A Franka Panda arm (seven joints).
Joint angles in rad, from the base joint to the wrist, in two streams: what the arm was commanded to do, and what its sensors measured. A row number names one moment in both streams.
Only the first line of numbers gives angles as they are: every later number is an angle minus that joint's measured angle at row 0.
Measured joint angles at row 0:
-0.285, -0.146, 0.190, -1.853, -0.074, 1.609, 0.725
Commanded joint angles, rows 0 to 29:
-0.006, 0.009, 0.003, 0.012, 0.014, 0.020, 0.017
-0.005, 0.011, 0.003, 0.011, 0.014, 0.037, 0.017
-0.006, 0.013, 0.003, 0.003, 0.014, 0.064, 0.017
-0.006, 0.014, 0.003, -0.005, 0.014, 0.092, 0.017
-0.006, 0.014, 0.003, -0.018, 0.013, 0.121, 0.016
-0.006, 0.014, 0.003, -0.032, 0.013, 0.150, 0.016
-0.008, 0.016, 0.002, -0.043, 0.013, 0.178, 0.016
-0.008, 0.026, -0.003, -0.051, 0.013, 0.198, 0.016
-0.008, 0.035, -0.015, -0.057, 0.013, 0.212, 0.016
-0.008, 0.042, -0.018, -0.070, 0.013, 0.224, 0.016
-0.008, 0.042, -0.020, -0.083, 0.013, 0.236, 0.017
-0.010, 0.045, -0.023, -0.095, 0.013, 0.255, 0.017
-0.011, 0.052, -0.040, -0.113, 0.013, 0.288, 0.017
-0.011, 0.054, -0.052, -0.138, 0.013, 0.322, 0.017
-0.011, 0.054, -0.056, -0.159, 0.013, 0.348, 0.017
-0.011, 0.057, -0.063, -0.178, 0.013, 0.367, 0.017
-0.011, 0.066, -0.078, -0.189, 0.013, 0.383, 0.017
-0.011, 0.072, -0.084, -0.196, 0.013, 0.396, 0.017
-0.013, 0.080, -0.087, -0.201, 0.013, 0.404, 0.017
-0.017, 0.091, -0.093, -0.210, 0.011, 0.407, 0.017
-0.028, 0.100, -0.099, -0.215, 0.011, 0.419, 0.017
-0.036, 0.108, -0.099, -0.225, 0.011, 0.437, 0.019
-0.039, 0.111, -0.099, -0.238, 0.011, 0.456, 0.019
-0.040, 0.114, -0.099, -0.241, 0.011, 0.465, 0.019
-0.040, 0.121, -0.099, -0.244, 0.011, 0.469, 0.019
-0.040, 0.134, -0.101, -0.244, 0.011, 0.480, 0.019
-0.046, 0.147, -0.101, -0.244, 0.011, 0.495, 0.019
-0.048, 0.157, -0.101, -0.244, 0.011, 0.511, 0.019
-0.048, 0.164, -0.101, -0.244, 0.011, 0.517, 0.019
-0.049, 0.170, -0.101, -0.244, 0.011, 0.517, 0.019
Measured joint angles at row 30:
-0.040, 0.148, -0.106, -0.240, 0.000, 0.485, 0.004
